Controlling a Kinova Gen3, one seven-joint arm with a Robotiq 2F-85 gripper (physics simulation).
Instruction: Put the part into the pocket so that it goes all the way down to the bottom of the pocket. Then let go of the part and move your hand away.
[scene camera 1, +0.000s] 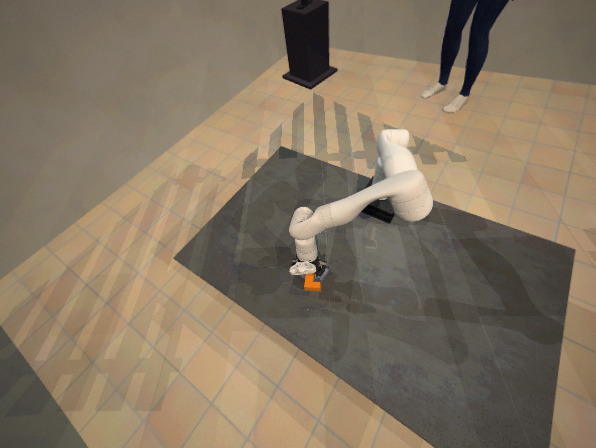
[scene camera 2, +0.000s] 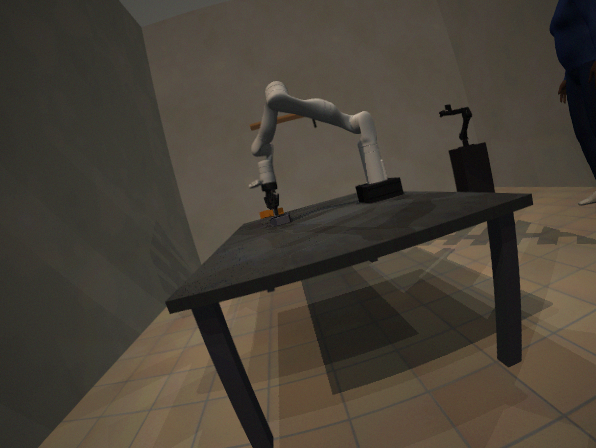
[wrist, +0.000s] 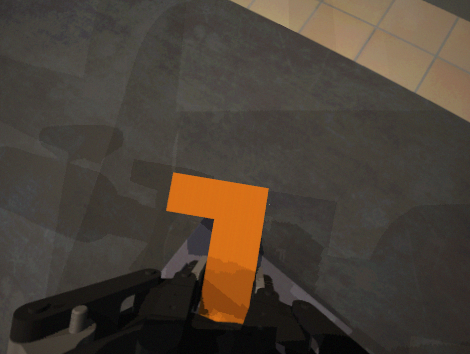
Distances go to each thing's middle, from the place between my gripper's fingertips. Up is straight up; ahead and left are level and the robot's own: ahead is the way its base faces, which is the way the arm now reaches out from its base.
Right now my hand is 3 cm to the left of the grey pocket block (wrist: 289, 288), 2 cm past it and 2 cm above it. Round my hand: orange L-shaped part (wrist: 238, 210) (2 cm to the left, 2 cm above, 1 cm ahead).
